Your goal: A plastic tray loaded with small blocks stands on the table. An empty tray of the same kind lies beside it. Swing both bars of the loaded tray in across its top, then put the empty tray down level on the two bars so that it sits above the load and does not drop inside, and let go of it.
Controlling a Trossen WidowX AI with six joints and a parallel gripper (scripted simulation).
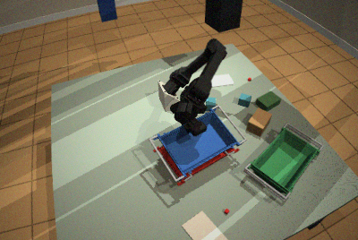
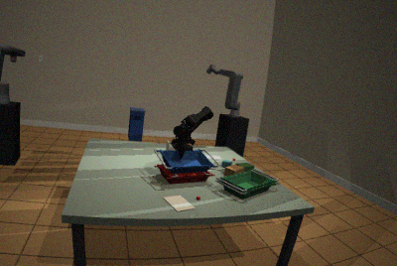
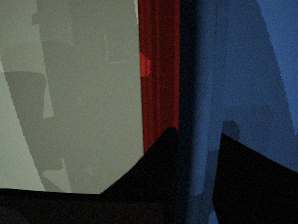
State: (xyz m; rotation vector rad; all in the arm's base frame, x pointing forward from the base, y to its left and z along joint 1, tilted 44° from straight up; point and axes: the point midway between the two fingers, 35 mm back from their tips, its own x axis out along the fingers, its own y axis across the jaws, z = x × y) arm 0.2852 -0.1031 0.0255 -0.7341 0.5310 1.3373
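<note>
My gripper tip is now 8 cm short of the blue tray, 1 cm to the right of it and 1 cm below it. The rest, counted from my gripper tip: green block: 3 cm behind, 54 cm to the left, 9 cm below; then orange block: 7 cm ahead, 38 cm to the left, 8 cm below.
</note>
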